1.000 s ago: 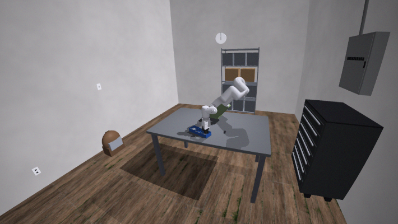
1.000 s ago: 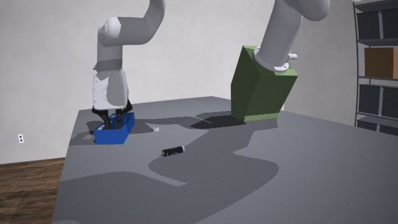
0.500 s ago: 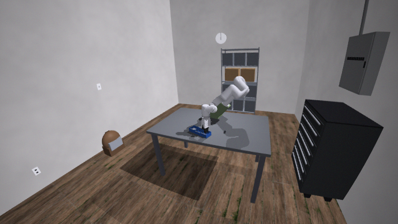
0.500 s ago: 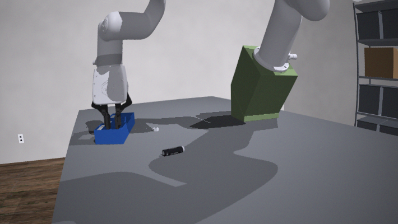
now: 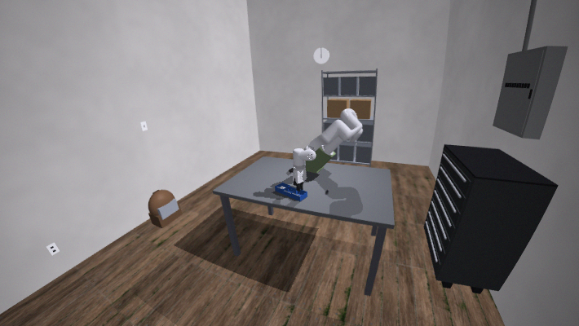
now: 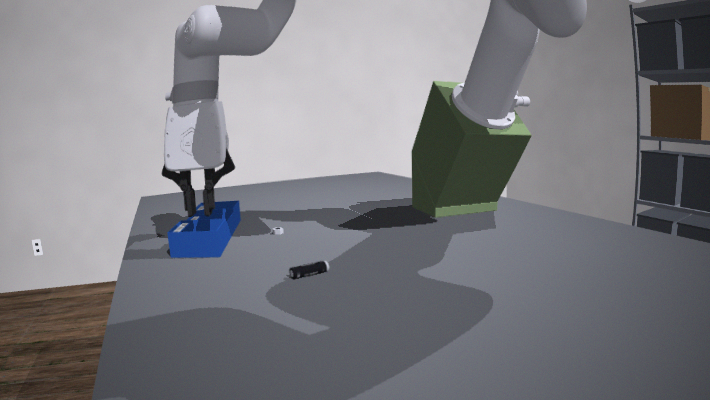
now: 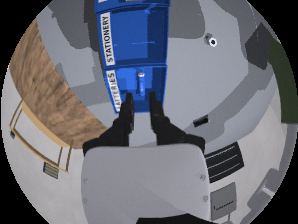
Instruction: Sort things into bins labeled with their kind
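My gripper is now 160 mm to the right of the black battery, 140 mm past it and 70 mm above it. From my hand the other things lie so: blue bin: 80 mm to the right, 60 mm below, 10 mm behind; then small nut: 130 mm behind, 70 mm below, 60 mm to the right; then blue battery: 60 mm below.
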